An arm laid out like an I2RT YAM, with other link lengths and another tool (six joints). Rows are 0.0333 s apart.
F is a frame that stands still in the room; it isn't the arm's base.
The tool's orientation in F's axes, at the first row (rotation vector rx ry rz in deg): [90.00 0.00 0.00]
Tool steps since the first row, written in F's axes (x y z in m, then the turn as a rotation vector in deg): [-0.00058 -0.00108 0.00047 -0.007 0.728 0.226]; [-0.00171 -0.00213 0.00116 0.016 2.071 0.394]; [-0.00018 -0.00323 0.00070 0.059 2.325 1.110]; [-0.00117 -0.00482 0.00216 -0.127 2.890 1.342]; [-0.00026 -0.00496 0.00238 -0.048 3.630 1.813]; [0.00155 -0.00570 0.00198 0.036 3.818 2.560]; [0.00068 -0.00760 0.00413 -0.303 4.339 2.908]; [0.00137 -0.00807 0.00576 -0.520 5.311 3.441]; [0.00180 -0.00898 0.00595 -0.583 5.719 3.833]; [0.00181 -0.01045 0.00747 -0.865 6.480 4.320]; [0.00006 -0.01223 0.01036 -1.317 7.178 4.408]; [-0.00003 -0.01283 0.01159 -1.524 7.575 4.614]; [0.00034 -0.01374 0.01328 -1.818 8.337 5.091]
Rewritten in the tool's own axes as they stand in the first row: [-0.00058 0.00047 0.00108 -0.007 0.226 -0.728]; [-0.00171 0.00116 0.00213 0.016 0.394 -2.071]; [-0.00018 0.00070 0.00323 0.059 1.110 -2.325]; [-0.00117 0.00216 0.00482 -0.127 1.342 -2.890]; [-0.00026 0.00238 0.00496 -0.048 1.813 -3.630]; [0.00155 0.00198 0.00570 0.036 2.560 -3.818]; [0.00068 0.00413 0.00760 -0.303 2.908 -4.339]; [0.00137 0.00576 0.00807 -0.520 3.441 -5.311]; [0.00180 0.00595 0.00898 -0.583 3.833 -5.719]; [0.00181 0.00747 0.01045 -0.865 4.320 -6.480]; [0.00006 0.01036 0.01223 -1.317 4.408 -7.178]; [-0.00003 0.01159 0.01283 -1.524 4.614 -7.575]; [0.00034 0.01328 0.01374 -1.818 5.091 -8.337]
